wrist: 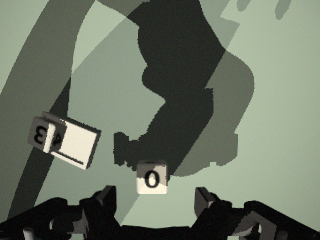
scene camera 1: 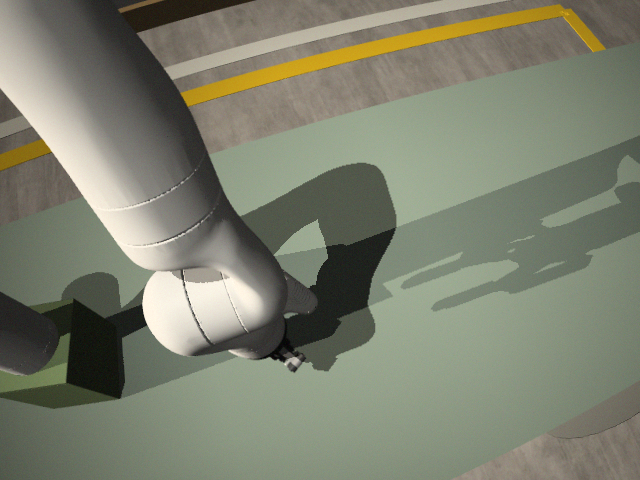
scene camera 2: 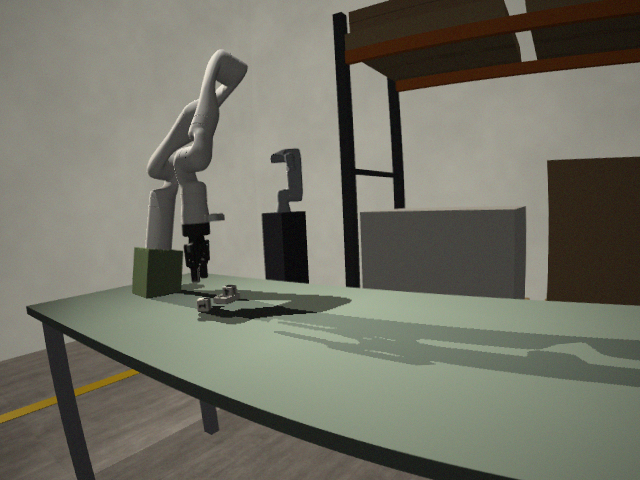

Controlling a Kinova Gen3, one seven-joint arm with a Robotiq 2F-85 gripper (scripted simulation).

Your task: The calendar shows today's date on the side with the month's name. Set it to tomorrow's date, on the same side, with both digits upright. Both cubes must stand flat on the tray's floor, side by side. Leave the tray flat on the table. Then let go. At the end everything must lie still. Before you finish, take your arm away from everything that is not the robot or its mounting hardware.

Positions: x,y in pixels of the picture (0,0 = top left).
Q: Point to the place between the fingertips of my gripper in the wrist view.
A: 155,198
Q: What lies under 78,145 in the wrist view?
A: A pale tray.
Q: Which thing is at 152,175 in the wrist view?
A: A white cube.
